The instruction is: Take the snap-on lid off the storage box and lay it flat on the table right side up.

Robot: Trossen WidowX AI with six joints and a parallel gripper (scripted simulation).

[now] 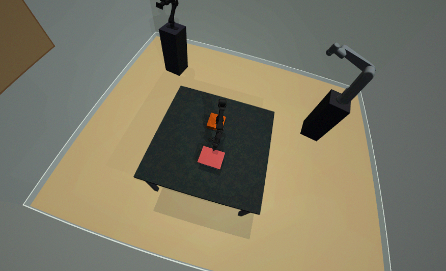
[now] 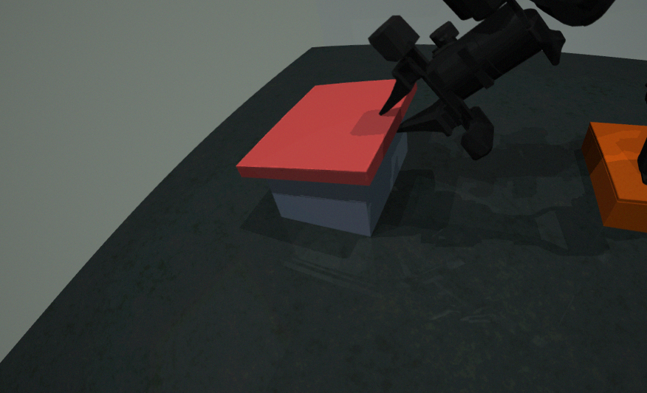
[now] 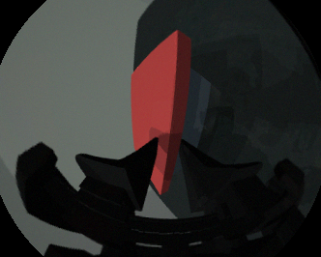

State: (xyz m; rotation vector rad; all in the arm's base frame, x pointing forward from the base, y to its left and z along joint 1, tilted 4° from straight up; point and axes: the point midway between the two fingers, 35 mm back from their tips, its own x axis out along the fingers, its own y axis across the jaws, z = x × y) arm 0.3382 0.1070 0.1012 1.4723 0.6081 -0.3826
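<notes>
The lid lies 8 cm ahead of my gripper tip and 1 cm to the left of it. The rest, counted from my gripper tip: storage box (7 cm ahead, 6 cm below, 1 cm to the left).
</notes>
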